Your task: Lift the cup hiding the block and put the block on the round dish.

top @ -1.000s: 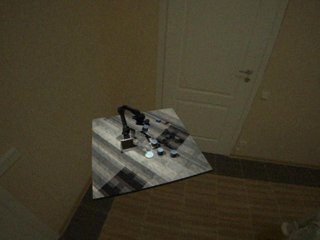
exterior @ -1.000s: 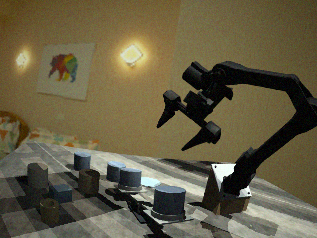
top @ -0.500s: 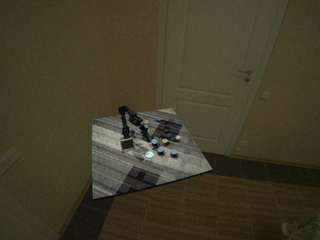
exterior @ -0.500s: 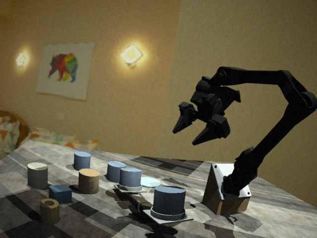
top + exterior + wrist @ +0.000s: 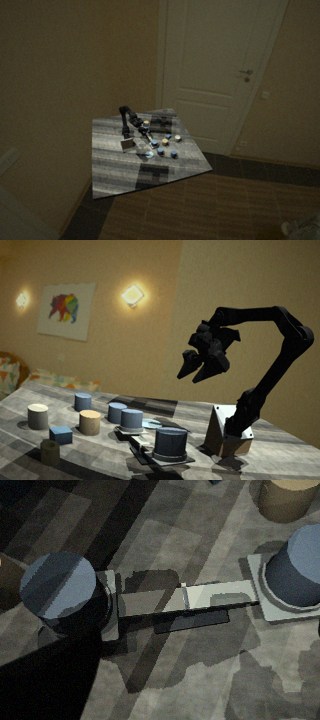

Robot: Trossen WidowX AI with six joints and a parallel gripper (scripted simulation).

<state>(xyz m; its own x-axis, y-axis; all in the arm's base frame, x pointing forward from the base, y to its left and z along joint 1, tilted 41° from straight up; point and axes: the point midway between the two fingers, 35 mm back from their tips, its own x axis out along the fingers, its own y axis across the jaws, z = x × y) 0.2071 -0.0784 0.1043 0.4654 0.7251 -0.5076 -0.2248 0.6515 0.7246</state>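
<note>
My gripper tip is now 130 mm short of the grey block, 90 mm to the left of it and 190 mm above it. The rest, counted from my gripper tip: balance beam: 80 mm ahead, 40 mm to the left, 190 mm below; then pale round dish: 50 mm ahead, 220 mm to the right, 230 mm below; then balance: 90 mm ahead, 40 mm to the left, 210 mm below.
</note>
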